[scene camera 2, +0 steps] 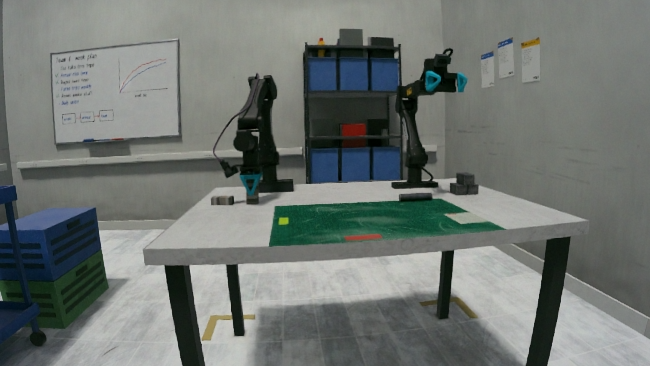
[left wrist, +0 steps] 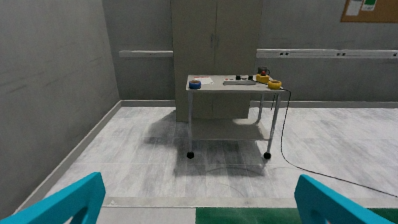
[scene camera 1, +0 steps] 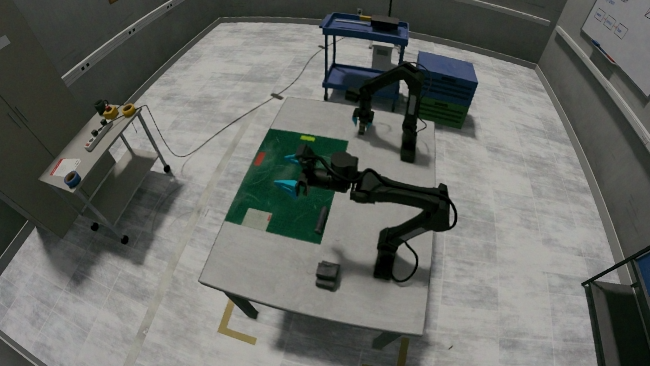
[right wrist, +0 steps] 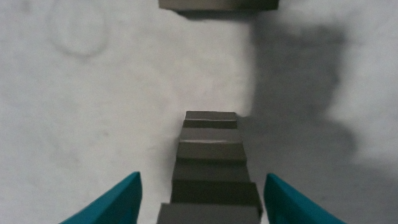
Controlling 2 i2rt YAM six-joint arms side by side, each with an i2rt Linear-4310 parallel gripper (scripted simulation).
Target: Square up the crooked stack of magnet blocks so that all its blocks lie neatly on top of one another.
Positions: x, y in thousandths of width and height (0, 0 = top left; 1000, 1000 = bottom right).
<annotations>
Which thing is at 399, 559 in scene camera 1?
A green mat.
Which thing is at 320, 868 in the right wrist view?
The right gripper.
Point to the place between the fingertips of the left gripper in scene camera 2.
698, 217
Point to a green mat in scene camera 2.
481, 613
</annotations>
